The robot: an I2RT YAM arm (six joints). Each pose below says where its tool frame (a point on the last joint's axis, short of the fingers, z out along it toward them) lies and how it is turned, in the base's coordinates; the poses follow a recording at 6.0 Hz.
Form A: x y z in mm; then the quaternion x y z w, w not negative.
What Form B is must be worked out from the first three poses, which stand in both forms.
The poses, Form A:
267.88 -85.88 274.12 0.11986 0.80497 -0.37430 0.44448
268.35 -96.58 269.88 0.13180 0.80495 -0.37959 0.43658
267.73 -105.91 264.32 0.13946 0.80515 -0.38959 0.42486
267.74 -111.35 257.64 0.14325 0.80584 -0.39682 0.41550
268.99 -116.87 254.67 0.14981 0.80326 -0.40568 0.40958
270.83 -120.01 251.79 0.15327 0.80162 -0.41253 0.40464
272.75 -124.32 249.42 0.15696 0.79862 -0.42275 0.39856
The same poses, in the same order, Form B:
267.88 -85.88 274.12 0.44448 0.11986 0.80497 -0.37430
268.35 -96.58 269.88 0.43658 0.13180 0.80495 -0.37959
267.73 -105.91 264.32 0.42486 0.13946 0.80515 -0.38959
267.74 -111.35 257.64 0.41550 0.14325 0.80584 -0.39682
268.99 -116.87 254.67 0.40958 0.14981 0.80326 -0.40568
270.83 -120.01 251.79 0.40464 0.15327 0.80162 -0.41253
272.75 -124.32 249.42 0.39856 0.15696 0.79862 -0.42275

